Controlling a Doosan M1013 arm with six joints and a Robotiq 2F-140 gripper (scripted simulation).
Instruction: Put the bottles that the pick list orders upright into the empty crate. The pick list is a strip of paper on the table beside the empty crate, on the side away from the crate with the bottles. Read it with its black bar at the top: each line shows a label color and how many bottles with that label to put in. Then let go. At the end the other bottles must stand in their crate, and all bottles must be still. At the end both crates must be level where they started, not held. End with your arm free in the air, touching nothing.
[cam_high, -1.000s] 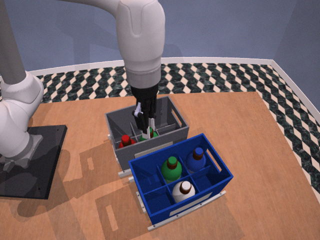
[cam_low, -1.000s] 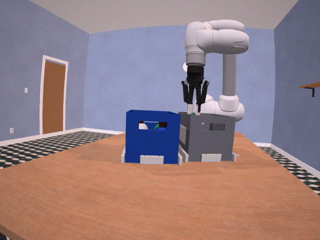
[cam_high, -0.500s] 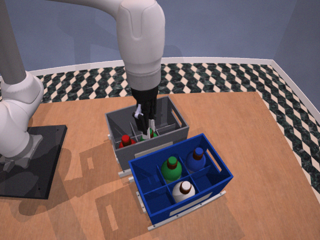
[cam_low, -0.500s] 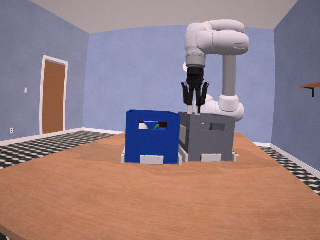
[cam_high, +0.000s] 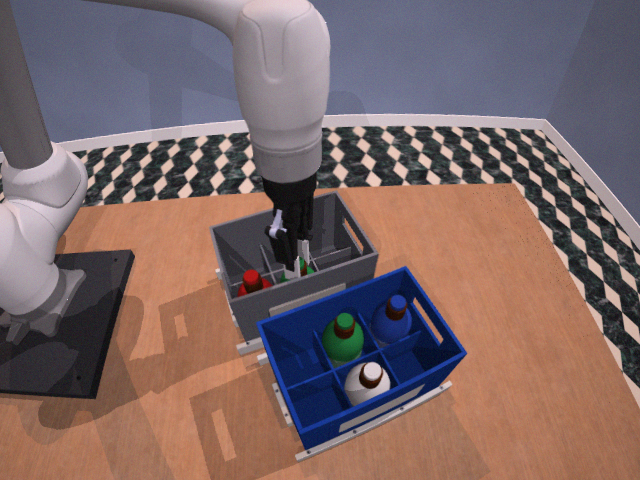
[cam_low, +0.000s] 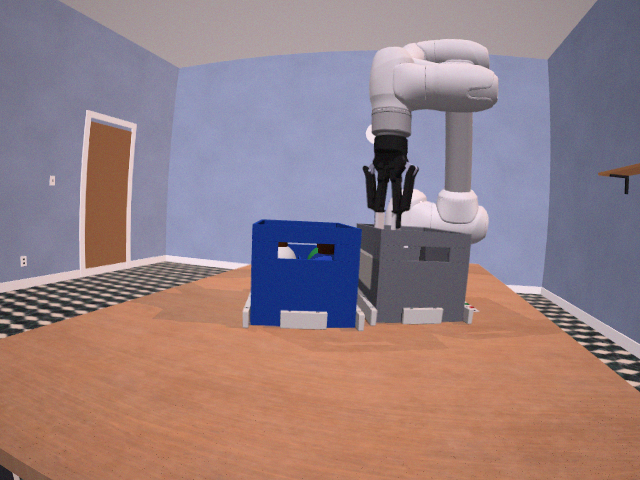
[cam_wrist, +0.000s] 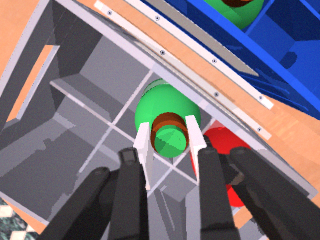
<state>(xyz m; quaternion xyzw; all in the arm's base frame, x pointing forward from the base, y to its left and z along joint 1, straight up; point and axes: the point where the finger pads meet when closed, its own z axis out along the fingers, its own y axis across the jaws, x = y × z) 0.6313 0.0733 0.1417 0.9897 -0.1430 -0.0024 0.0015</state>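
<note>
The grey crate lies 90 mm below my hand, 40 mm to the left of it and 20 mm behind it. Also, from my hand: blue crate: 150 mm to the right, 120 mm ahead, 90 mm below; then green bottle: 110 mm to the right, 90 mm below, 90 mm ahead; then red bottle: 90 mm below, 80 mm behind, 40 mm to the right.
</note>
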